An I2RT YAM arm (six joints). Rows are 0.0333 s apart.
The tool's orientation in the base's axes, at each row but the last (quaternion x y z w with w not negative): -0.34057 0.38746 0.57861 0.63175; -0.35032 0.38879 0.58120 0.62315; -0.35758 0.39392 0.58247 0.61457; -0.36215 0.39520 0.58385 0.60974
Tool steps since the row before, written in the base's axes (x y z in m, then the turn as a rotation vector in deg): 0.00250 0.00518 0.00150 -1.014 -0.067 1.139; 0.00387 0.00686 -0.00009 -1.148 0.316 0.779; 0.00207 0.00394 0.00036 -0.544 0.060 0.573; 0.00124 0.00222 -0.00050 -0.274 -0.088 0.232
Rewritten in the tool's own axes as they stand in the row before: 0.00117 -0.00195 0.00549 -1.068 1.023 0.377; 0.00327 -0.00332 0.00635 -0.577 1.181 0.544; 0.00141 -0.00180 0.00384 -0.496 0.558 0.266; 0.00140 -0.00112 0.00187 -0.249 0.273 0.003
